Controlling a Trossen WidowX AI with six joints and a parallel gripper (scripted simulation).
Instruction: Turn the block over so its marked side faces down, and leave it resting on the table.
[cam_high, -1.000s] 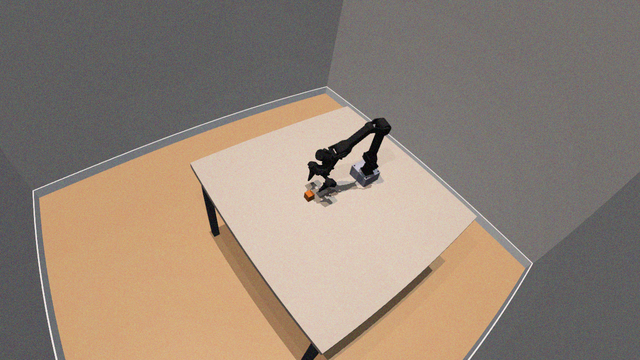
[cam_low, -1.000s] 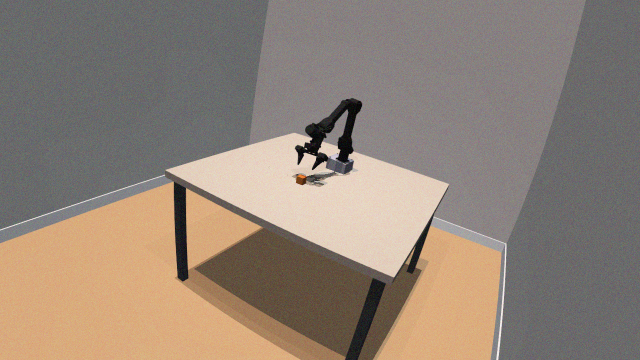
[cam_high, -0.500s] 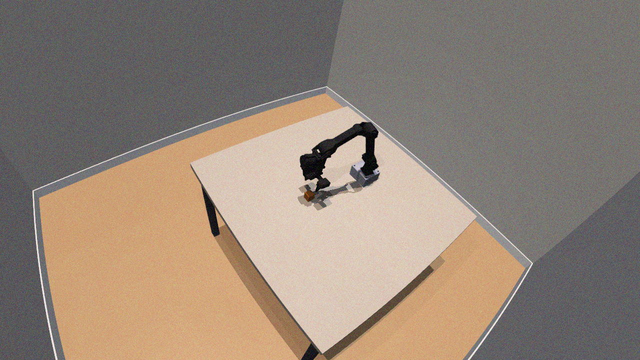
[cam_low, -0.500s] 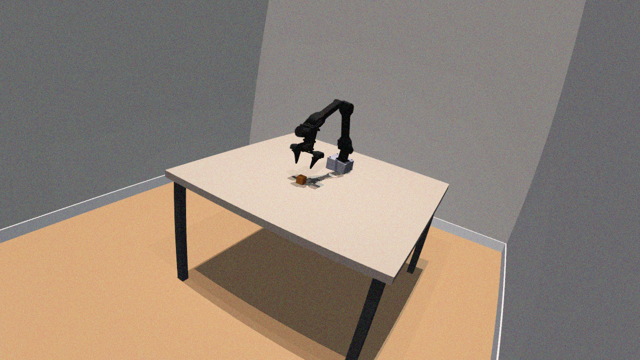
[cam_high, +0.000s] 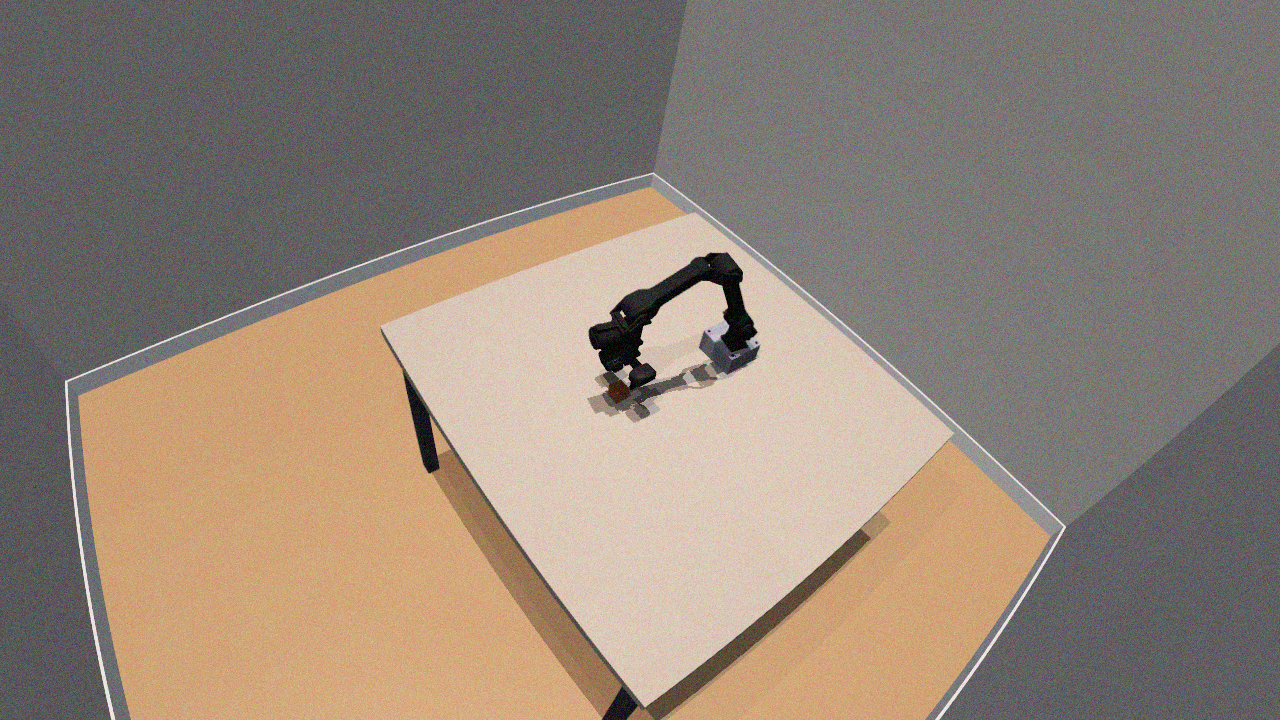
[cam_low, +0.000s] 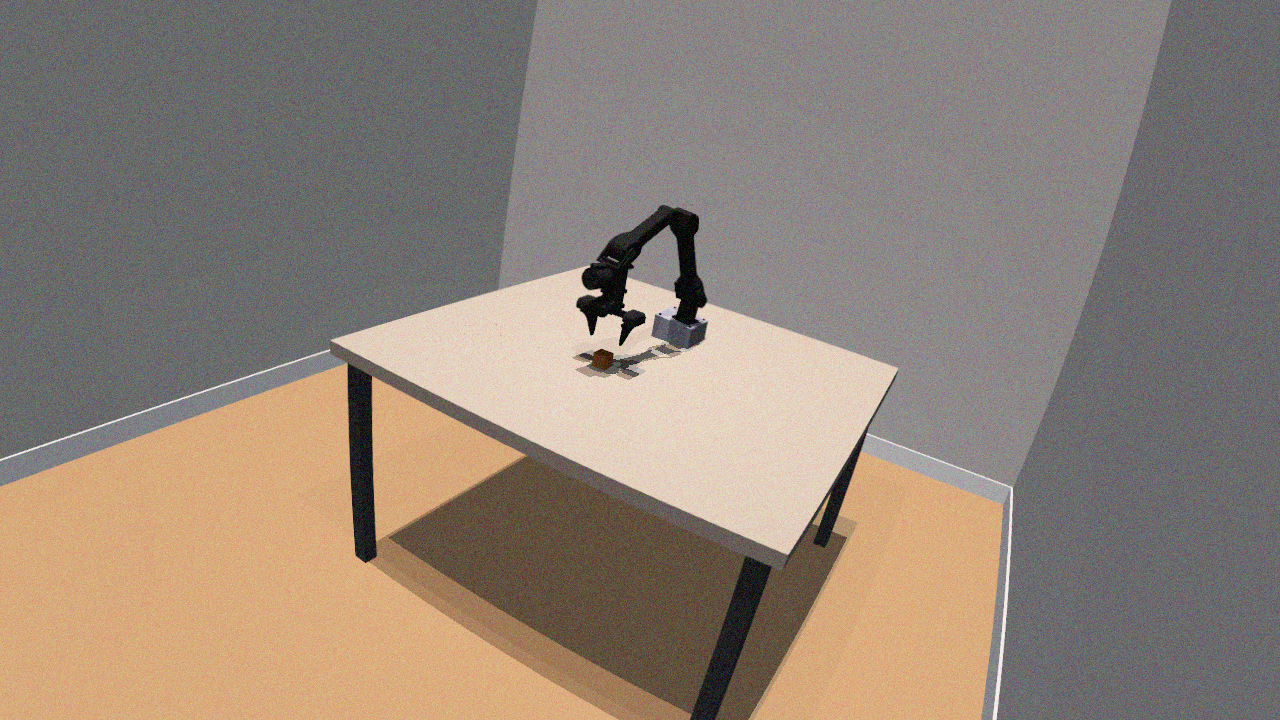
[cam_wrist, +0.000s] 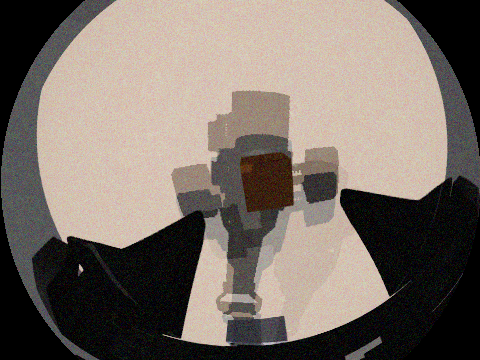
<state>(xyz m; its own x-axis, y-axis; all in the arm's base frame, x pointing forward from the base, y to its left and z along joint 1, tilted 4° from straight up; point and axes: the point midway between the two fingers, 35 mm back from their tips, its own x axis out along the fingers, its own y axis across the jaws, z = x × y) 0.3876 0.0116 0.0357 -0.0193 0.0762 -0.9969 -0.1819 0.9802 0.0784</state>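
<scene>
The block lies 60 mm below my gripper tip and 10 mm behind it.
</scene>
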